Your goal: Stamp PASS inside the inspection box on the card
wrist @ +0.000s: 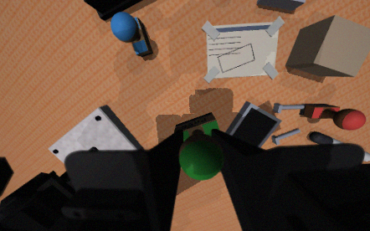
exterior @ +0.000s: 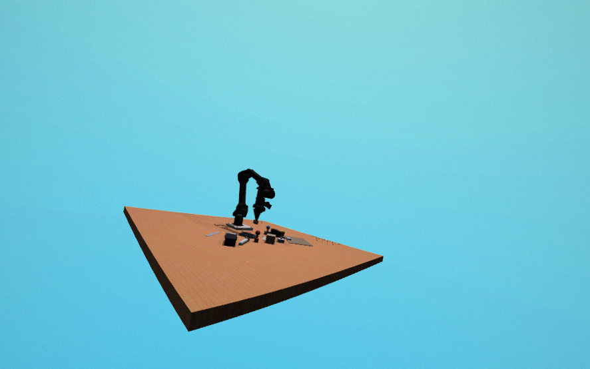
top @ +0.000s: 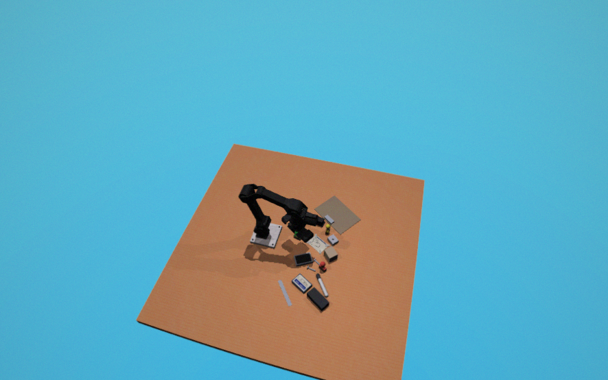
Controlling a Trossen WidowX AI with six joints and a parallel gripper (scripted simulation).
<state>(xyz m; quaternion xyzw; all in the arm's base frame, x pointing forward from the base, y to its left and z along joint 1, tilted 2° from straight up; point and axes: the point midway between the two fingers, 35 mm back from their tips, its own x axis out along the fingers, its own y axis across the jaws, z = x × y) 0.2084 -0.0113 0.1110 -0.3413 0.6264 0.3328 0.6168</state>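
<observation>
My gripper tip is now 9 cm above the ink pad, 8 cm to the left of it and 5 cm short of it. The rest, counted from my gripper tip: blue stamp (12 cm to the left, 7 cm below); card (10 cm below, 10 cm ahead, 3 cm to the left); green-knobbed stamp (right at my gripper tip).
</observation>
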